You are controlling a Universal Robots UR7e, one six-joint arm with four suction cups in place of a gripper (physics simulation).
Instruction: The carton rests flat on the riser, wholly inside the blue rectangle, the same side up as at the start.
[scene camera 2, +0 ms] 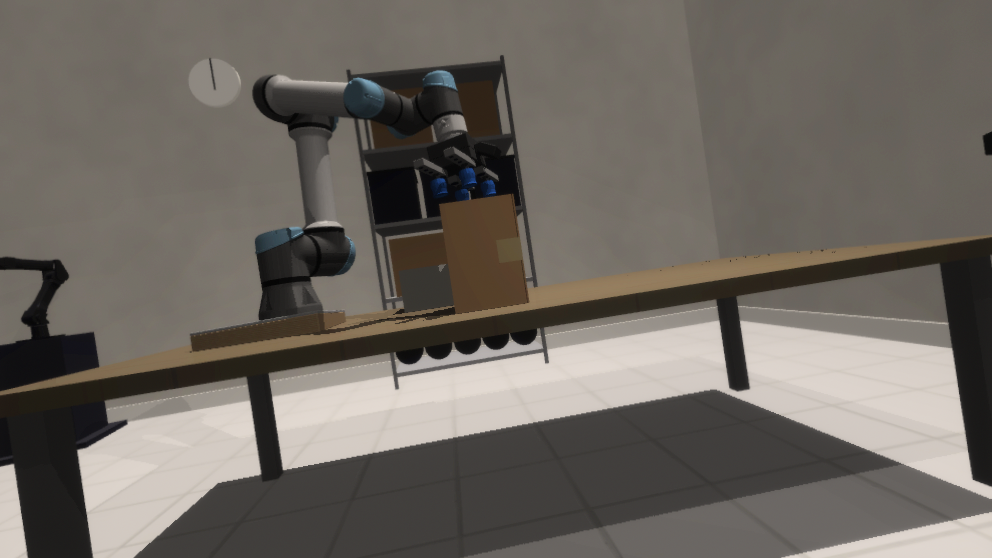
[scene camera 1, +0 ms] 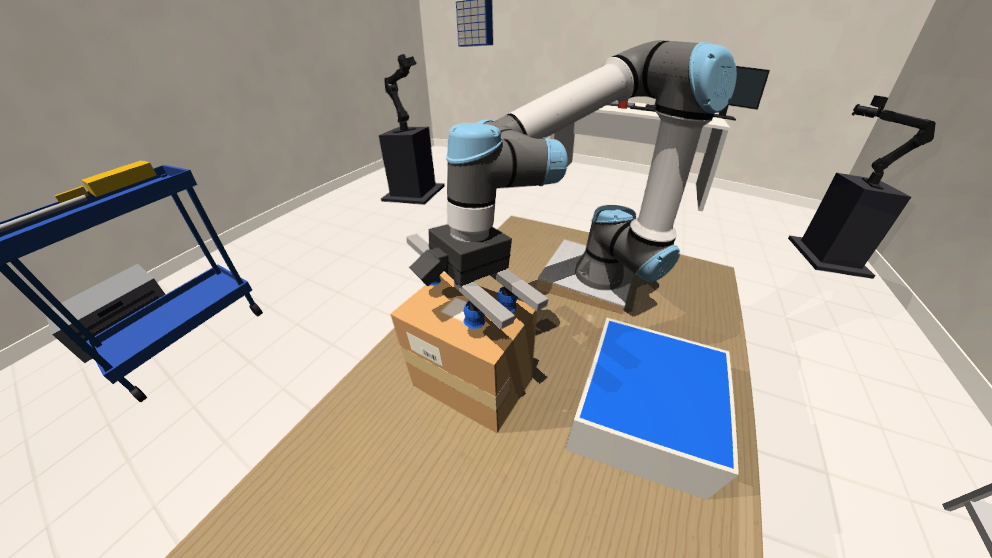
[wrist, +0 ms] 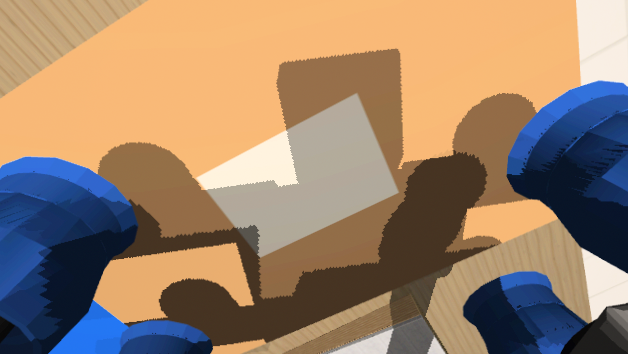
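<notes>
The orange-brown carton [scene camera 1: 464, 367] [scene camera 2: 485, 256] [wrist: 200, 65] stands upright on the table, with a white label on its top and a barcode label on one side. My gripper [scene camera 1: 466, 294] [scene camera 2: 464, 187] [wrist: 332, 255] is open: its four blue suction cups hover a little above the carton top, with a gap visible in the second scene view. In the wrist view the lower right cup hangs beyond the carton's edge, over bare wood. The blue rectangle [scene camera 1: 665, 388] [wrist: 90, 330] covers the top of the pale riser [scene camera 1: 645, 458] [scene camera 2: 424, 290], apart from the carton. The carton's underside is hidden.
The wooden table [scene camera 1: 346, 485] carries all this. The arm's base plate [scene camera 1: 603, 294] [scene camera 2: 256, 333] lies near the carton and riser. A blue trolley [scene camera 1: 173, 312] stands on the floor at the left. A shelf rack [scene camera 2: 402, 73] stands behind the table in the second scene view.
</notes>
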